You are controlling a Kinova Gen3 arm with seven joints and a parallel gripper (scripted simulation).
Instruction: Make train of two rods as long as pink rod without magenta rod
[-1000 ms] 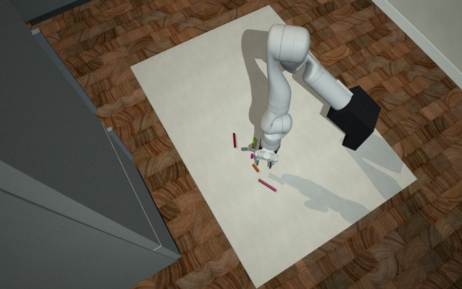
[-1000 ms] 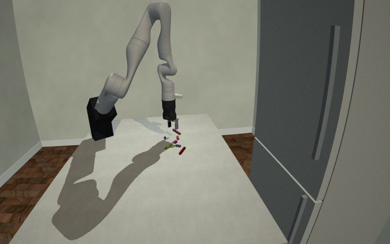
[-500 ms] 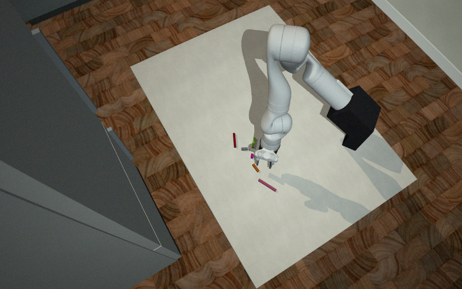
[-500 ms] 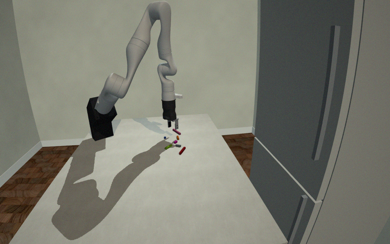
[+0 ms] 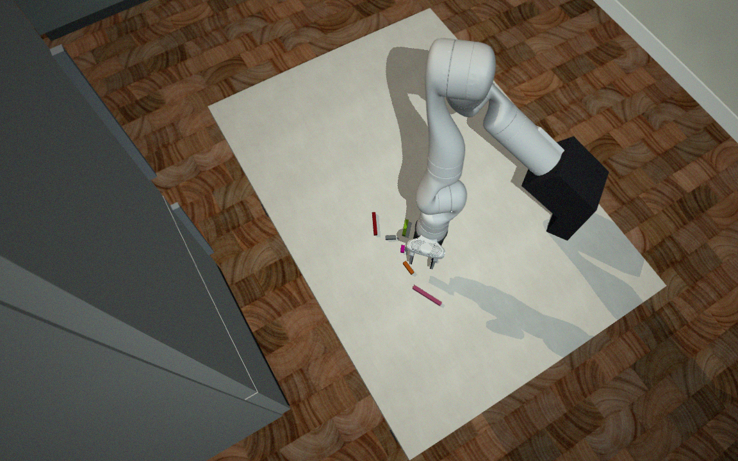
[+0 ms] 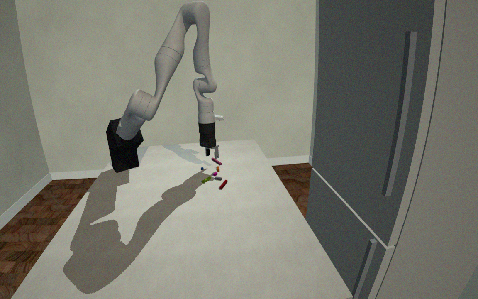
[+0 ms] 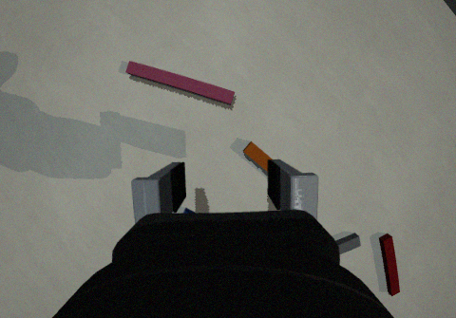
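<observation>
Right now the orange rod is 2 cm ahead of my hand, 3 cm to the right of it and 7 cm below it. From my hand the other things lie so: blue rod 5 cm behind, 1 cm to the left, 7 cm below; pink rod 4 cm ahead, 7 cm to the left, 7 cm below; magenta rod 1 cm behind, 8 cm to the right, 7 cm below.
</observation>
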